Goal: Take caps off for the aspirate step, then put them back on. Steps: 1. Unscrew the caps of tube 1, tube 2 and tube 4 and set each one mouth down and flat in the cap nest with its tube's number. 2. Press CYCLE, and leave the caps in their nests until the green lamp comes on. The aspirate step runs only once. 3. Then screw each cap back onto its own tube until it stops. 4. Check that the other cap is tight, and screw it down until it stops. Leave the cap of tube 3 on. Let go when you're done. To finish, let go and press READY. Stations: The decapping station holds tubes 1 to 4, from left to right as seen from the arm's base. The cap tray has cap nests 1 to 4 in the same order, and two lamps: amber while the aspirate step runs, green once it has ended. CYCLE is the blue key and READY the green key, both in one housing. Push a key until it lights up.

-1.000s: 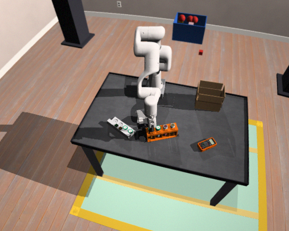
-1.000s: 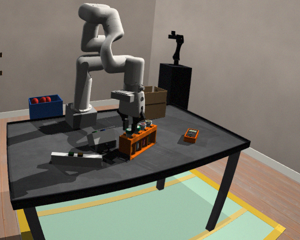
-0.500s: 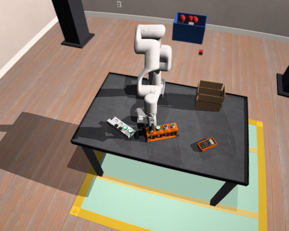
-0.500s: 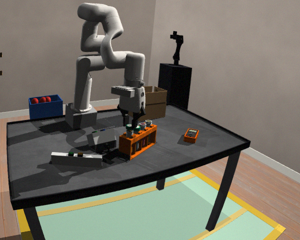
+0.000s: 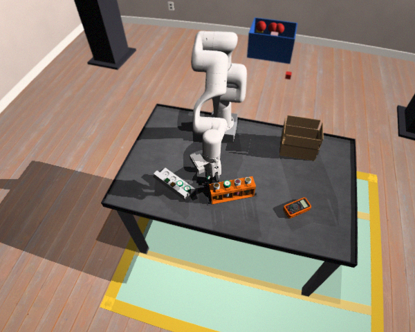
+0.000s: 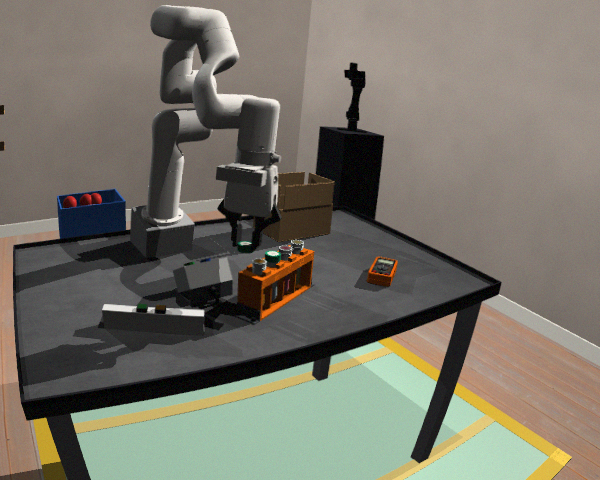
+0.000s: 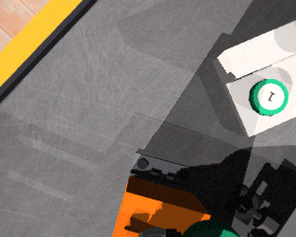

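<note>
Right now my hand is 14 cm past the green key, 11 cm above it and 8 cm to the left of it. Round my hand: blue key: 15 cm behind, 11 cm below, 4 cm to the right; then table's front edge: 18 cm ahead, 17 cm below, 11 cm to the left; then grey key housing: 12 cm below, 12 cm behind, 6 cm to the right.
</note>
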